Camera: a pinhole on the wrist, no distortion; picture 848 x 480 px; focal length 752.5 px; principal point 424.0 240.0 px. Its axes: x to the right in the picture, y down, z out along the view. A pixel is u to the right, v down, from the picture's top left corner.
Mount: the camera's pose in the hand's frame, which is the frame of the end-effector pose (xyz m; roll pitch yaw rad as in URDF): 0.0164 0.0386 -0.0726 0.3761 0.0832 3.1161
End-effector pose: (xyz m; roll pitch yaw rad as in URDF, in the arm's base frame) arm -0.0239 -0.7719 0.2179 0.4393 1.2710 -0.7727
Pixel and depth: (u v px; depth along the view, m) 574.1 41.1 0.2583
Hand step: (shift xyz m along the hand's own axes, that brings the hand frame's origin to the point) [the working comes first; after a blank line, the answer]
In the camera's frame: 0.0515 -0.0683 0.2583

-0.0488 0.1987 0.1375
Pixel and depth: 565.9 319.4 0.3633
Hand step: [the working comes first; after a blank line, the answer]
In the camera's frame: 0.0685 0.0383 0.3633

-0.0786 0.1388 0.2725
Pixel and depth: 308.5 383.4 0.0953
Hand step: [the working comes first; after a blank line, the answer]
In the camera's frame: -0.0146 0.0182 0.0953

0.0235 0.0565 0.0236
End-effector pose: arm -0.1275 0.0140 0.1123 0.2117 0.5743 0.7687
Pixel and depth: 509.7 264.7 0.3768
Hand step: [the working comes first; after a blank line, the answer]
In the camera's frame: 0.0429 0.0124 0.3768

-0.0526 0.1673 0.2776
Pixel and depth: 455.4 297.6 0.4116
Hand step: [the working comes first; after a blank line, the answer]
In the camera's frame: 0.0172 0.0315 0.4116

-0.0304 0.1617 0.3190
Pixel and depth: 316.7 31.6 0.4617
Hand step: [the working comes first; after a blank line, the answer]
In the camera's frame: -0.0658 -0.1279 0.4617

0.0576 0.3262 0.3140
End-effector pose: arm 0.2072 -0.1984 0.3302 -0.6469 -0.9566 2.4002
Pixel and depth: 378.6 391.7 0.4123
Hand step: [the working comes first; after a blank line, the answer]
In the camera's frame: -0.0249 0.0831 0.4123

0.0087 0.1129 0.3420
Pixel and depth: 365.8 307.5 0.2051
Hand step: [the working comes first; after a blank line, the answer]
In the camera's frame: -0.0159 0.0184 0.2051

0.0173 0.0968 0.1256
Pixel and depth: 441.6 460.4 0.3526
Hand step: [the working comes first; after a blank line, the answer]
In the camera's frame: 0.0082 0.1033 0.3526

-0.0214 0.0730 0.2913
